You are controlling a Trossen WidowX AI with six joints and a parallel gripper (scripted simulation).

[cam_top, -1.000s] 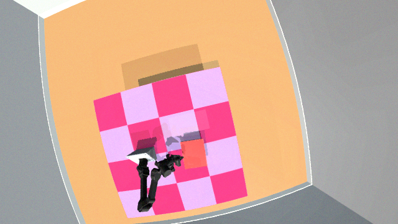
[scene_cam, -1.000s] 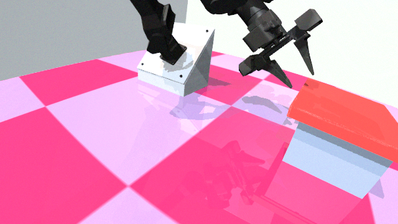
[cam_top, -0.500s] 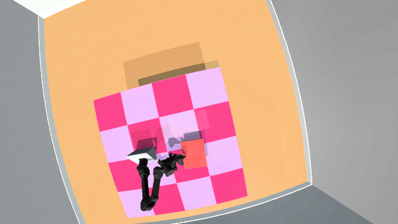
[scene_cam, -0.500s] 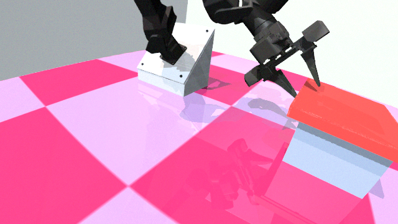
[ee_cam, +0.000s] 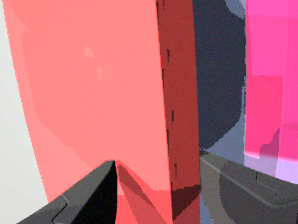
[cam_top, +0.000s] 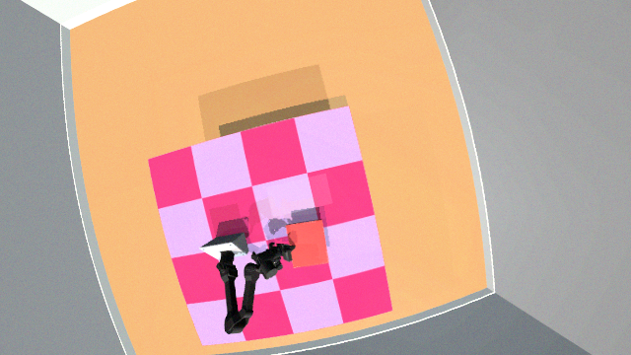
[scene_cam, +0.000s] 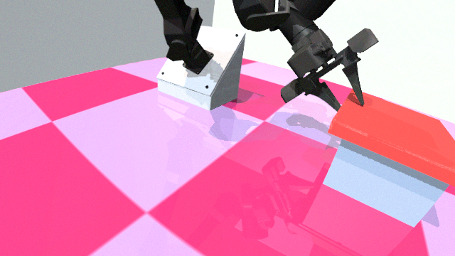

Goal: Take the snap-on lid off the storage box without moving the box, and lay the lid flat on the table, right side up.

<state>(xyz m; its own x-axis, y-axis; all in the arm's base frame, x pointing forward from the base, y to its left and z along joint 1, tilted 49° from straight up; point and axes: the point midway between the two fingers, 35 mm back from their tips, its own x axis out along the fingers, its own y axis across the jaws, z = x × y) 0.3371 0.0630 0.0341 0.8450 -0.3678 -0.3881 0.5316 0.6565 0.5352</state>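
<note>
Now: the red lid 8 cm ahead of my gripper tip, 1 cm to the left of it and 1 cm above it. The rest, counted from my gripper tip: storage box 7 cm ahead, 4 cm below, 1 cm to the left.
</note>
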